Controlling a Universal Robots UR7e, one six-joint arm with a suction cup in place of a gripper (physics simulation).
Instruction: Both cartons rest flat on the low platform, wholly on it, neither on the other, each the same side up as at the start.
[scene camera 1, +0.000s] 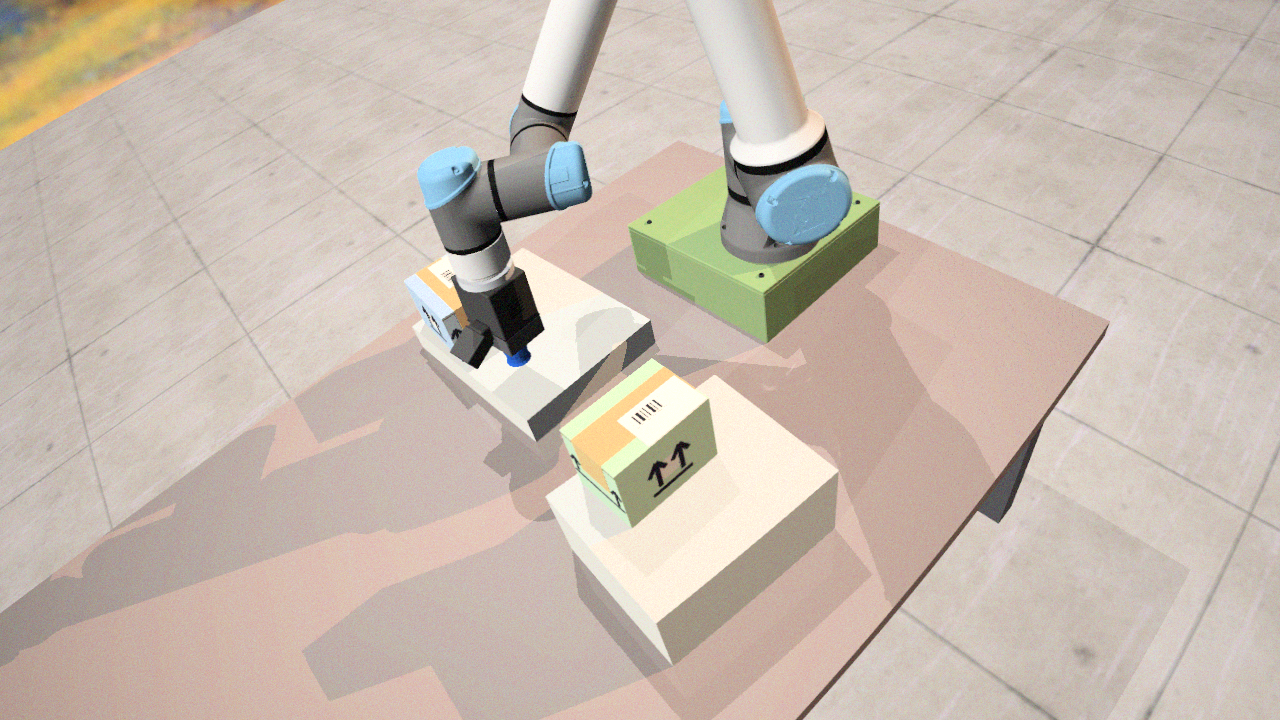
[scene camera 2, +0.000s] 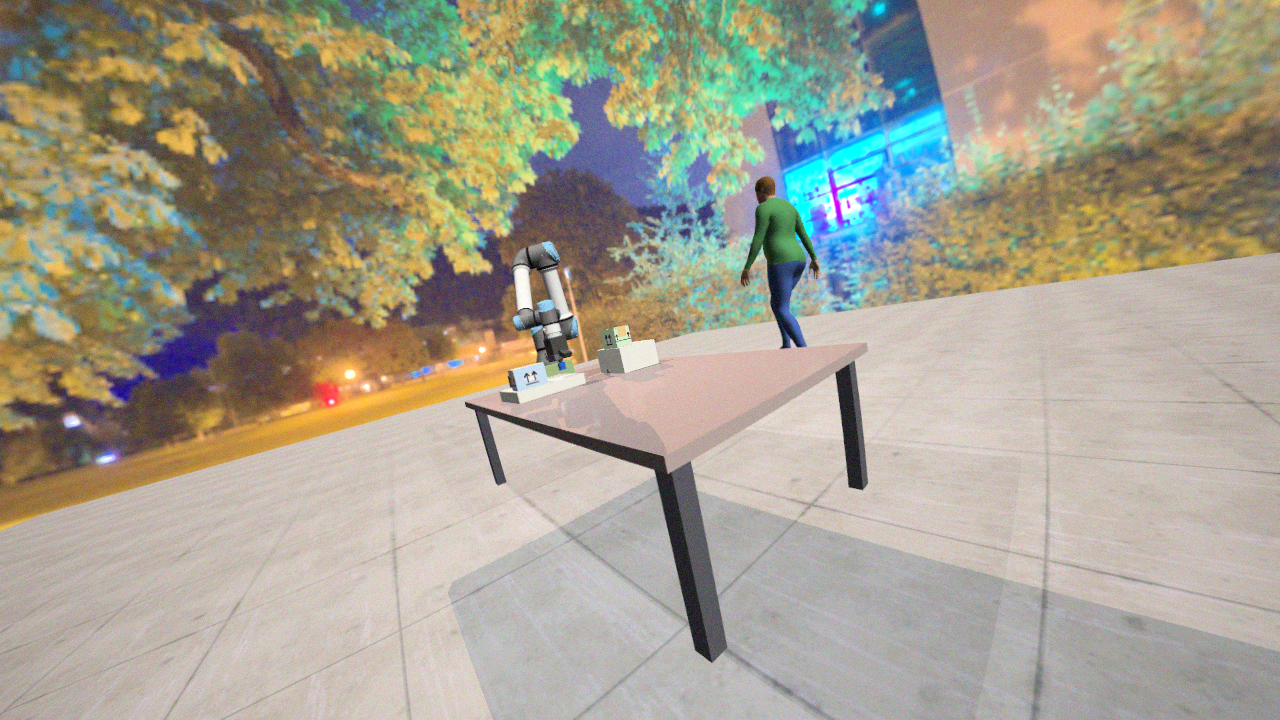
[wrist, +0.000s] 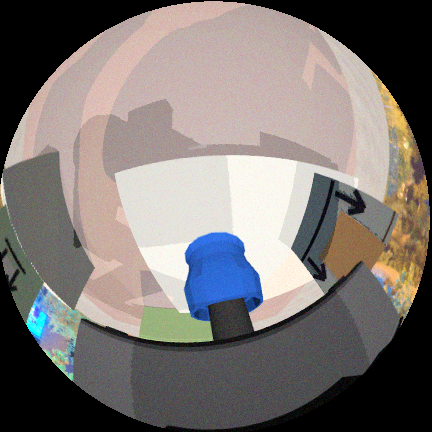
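Seen in the pictures: hand, tool point: (scene camera 1: 519, 357) (scene camera 2: 562, 369) (wrist: 215, 256); arm's base, link origin: (scene camera 2: 550, 363).
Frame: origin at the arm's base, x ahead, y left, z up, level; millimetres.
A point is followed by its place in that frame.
The light-blue carton (scene camera 1: 429, 304) {x 419, y -307, z 43 mm} (scene camera 2: 529, 377) {x 418, y -337, z -3 mm} (wrist: 311, 220) {x 383, y -256, z -34 mm} with orange tape stands upright at one end of the low white platform (scene camera 1: 590, 326) {x 267, y -144, z -47 mm} (scene camera 2: 542, 391) {x 433, y -303, z -73 mm} (wrist: 175, 200) {x 415, y -135, z -47 mm}, arrows up; my tool hides part of it in scene camera 1. The light-green carton (scene camera 1: 671, 452) {x 441, y 187, z 89 mm} (scene camera 2: 610, 339) {x 454, y 98, z 70 mm} (wrist: 22, 290) with orange tape stands upright near a corner of the taller cream block (scene camera 1: 760, 483) {x 388, y 255, z 25 mm} (scene camera 2: 631, 358) {x 546, y 123, z -37 mm} (wrist: 40, 200) {x 471, y 84, z -42 mm}, arrows up. My blue suction cup (scene camera 1: 517, 359) (scene camera 2: 562, 365) (wrist: 222, 275) is open and holds nothing. It is low over the low platform, beside the blue carton; the exact gap beneath it is unclear.
The arm's green base box (scene camera 1: 698, 277) {x 108, y -61, z -34 mm} (wrist: 175, 325) {x 111, y -31, z -42 mm} stands behind the platforms on the pinkish table (scene camera 1: 966, 331) {x -55, y 306, z -95 mm} (scene camera 2: 733, 394) {x 1329, y -265, z -95 mm}. A narrow gap separates the low platform from the taller block. A person in a green top (scene camera 2: 781, 232) is beyond the table.
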